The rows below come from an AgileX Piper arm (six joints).
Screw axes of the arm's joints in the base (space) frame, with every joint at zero. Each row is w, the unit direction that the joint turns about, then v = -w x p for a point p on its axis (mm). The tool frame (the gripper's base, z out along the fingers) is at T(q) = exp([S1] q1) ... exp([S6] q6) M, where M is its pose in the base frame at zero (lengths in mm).
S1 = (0, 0, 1, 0.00, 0.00, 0.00)
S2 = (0, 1, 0, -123.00, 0.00, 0.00)
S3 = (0, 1, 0, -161.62, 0.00, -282.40)
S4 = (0.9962, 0, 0.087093, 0.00, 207.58, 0.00)
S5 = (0, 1, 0, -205.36, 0.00, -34.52)
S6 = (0.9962, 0, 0.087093, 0.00, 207.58, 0.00)
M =
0.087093 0 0.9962 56.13
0 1 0 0.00
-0.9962 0 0.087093 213.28
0 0 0 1
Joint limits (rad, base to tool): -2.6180..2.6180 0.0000..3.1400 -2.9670..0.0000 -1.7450..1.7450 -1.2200..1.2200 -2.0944..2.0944
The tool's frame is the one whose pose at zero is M.
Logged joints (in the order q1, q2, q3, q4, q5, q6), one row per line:
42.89 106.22 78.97 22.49 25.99 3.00
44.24 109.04 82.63 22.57 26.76 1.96
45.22 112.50 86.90 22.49 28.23 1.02
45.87 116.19 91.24 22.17 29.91 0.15
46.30 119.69 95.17 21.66 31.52 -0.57
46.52 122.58 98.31 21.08 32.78 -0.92
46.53 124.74 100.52 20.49 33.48 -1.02
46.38 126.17 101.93 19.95 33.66 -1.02
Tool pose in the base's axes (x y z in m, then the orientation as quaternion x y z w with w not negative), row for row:
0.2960 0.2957 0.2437 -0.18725 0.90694 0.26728 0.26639
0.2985 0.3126 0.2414 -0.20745 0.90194 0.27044 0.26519
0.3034 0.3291 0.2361 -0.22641 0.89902 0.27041 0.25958
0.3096 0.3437 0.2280 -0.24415 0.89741 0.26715 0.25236
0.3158 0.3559 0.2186 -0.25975 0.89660 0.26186 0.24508
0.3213 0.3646 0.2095 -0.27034 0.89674 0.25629 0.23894
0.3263 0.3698 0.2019 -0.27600 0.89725 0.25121 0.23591
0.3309 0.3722 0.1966 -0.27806 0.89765 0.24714 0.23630
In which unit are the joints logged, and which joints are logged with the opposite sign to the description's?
The joints are logged in degrees. Opposite sign: q3.
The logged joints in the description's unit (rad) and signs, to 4 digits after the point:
0.7486 1.8539 -1.3783 0.3925 0.4536 0.0524
0.7721 1.9031 -1.4422 0.3939 0.4671 0.0342
0.7892 1.9635 -1.5167 0.3925 0.4927 0.0178
0.8006 2.0279 -1.5924 0.3869 0.5220 0.0026
0.8081 2.0890 -1.6610 0.3780 0.5501 -0.0099
0.8119 2.1394 -1.7158 0.3679 0.5721 -0.0161
0.8121 2.1771 -1.7544 0.3576 0.5843 -0.0178
0.8095 2.2021 -1.7790 0.3482 0.5875 -0.0178

